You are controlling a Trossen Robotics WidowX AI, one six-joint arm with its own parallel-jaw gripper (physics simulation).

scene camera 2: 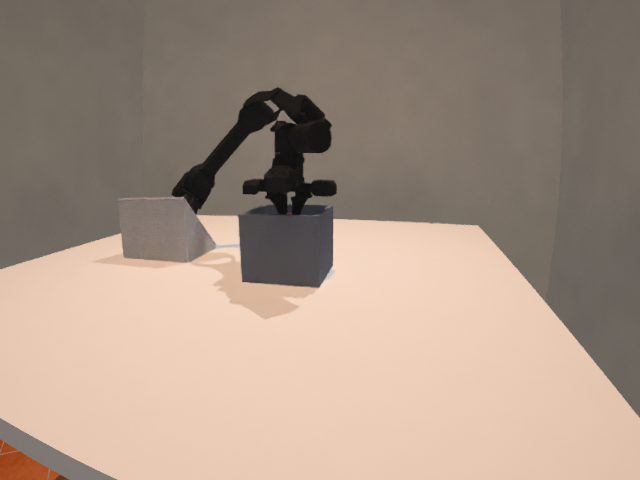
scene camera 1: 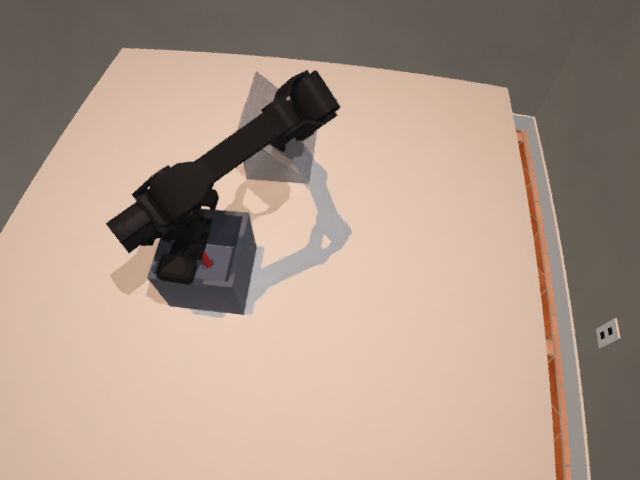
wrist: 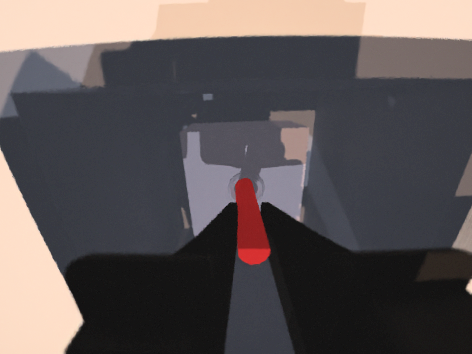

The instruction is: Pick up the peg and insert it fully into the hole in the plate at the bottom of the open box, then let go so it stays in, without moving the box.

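Frame: origin at the arm's base, x back, y up, z left, level; centimetres.
Seen in the pictures: gripper, fingertip midpoint: (scene camera 1: 200, 254) (wrist: 248, 209); arm's base at its link origin: (scene camera 2: 179, 218).
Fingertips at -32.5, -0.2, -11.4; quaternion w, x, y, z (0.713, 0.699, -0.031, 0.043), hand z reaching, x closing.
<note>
Pixels of each thing's top centre, then the offset from my fingertips to it, as dx, dy, dz. "*": a spot on its surface instead. Level surfaces: height alone.
- red peg at its top centre: (wrist: 256, 256) (scene camera 1: 199, 247) (scene camera 2: 289, 213) +0.0, +3.1, +0.5
- open dark blue-grey box at its top centre: (wrist: 263, 274) (scene camera 1: 199, 244) (scene camera 2: 288, 209) +0.2, +4.0, +0.6
- pale plate at its top centre: (wrist: 246, 190) (scene camera 1: 208, 263) +0.2, -3.8, +0.6
- ringed hole at a spot on its surface: (wrist: 259, 187) * +1.2, -4.0, +0.6
- pale table at its surface level: dy -9.9
The red peg (scene camera 1: 207, 259) (scene camera 2: 289, 213) (wrist: 250, 222) is held roughly upright between the fingertips of my gripper (scene camera 2: 290, 210) (wrist: 248, 209), which is shut on it. The fingertips reach down into the mouth of the open dark blue-grey box (scene camera 1: 206, 297) (scene camera 2: 281, 249) (wrist: 75, 175), which stands on the table. In the wrist view the pale plate (scene camera 1: 219, 260) (wrist: 285, 200) lies at the box's bottom. The ringed hole (wrist: 259, 187) shows behind the peg's lower end, which covers part of it. Whether the peg's tip has entered the hole I cannot tell.
A grey wedge-shaped block (scene camera 1: 273, 170) (scene camera 2: 155, 227) stands near the arm's base, beside the box. The box walls rise around the fingers. The pale table (scene camera 1: 387, 310) (scene camera 2: 361, 335) carries both, and an orange structure (scene camera 1: 535, 232) lies beyond its right edge in scene camera 1.
</note>
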